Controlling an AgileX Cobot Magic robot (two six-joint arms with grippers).
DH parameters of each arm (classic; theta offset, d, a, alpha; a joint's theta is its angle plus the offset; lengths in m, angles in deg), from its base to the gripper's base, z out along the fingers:
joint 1: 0 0.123 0 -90
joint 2: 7.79 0 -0.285 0
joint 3: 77.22 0 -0.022 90
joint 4: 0 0.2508 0 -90
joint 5: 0 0 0.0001 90
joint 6: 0 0.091 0 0
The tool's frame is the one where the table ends.
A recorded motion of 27 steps. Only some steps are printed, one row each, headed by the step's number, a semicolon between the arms.
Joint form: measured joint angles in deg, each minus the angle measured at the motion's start. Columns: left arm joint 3, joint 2, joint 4, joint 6, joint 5, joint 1; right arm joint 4, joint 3, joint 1, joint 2, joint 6, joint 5.
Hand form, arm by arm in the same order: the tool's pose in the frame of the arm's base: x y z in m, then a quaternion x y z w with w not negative. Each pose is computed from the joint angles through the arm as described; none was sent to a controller.
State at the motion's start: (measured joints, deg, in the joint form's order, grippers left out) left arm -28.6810 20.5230 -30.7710 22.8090 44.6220 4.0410; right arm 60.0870 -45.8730 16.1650 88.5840 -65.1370 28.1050
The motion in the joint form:
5: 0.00 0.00 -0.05 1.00 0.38 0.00; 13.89 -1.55 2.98 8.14 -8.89 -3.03
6: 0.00 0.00 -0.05 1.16 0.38 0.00; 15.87 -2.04 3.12 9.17 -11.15 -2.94
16: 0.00 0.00 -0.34 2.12 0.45 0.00; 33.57 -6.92 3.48 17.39 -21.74 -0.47
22: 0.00 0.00 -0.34 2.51 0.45 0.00; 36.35 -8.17 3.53 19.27 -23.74 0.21
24: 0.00 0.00 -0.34 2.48 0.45 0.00; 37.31 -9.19 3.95 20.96 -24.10 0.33
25: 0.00 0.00 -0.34 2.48 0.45 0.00; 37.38 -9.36 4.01 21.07 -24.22 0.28
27: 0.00 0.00 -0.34 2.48 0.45 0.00; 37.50 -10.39 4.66 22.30 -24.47 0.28
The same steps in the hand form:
5: 0.0657 -0.0284 0.2974 0.07280 0.84259 -0.13529 0.51618; 0.2880 0.1393 0.1743 -0.23373 0.89643 0.24332 0.28738
6: 0.0657 -0.0284 0.2974 0.07398 0.84249 -0.13457 0.51637; 0.2910 0.1417 0.1716 -0.23691 0.89421 0.24613 0.28927
16: 0.0656 -0.0288 0.2975 0.08048 0.84163 -0.13276 0.51726; 0.3194 0.1588 0.1533 -0.18553 0.88650 0.29921 0.30028
22: 0.0656 -0.0288 0.2975 0.08334 0.84135 -0.13100 0.51771; 0.3258 0.1623 0.1486 -0.17992 0.88398 0.30750 0.30273
24: 0.0656 -0.0288 0.2975 0.08312 0.84137 -0.13114 0.51767; 0.3295 0.1665 0.1426 -0.17743 0.88482 0.31079 0.29838
25: 0.0656 -0.0288 0.2975 0.08312 0.84137 -0.13114 0.51767; 0.3301 0.1671 0.1426 -0.17822 0.88448 0.31054 0.29918
27: 0.0656 -0.0288 0.2975 0.08312 0.84137 -0.13114 0.51767; 0.3326 0.1725 0.1390 -0.18387 0.88375 0.31170 0.29669

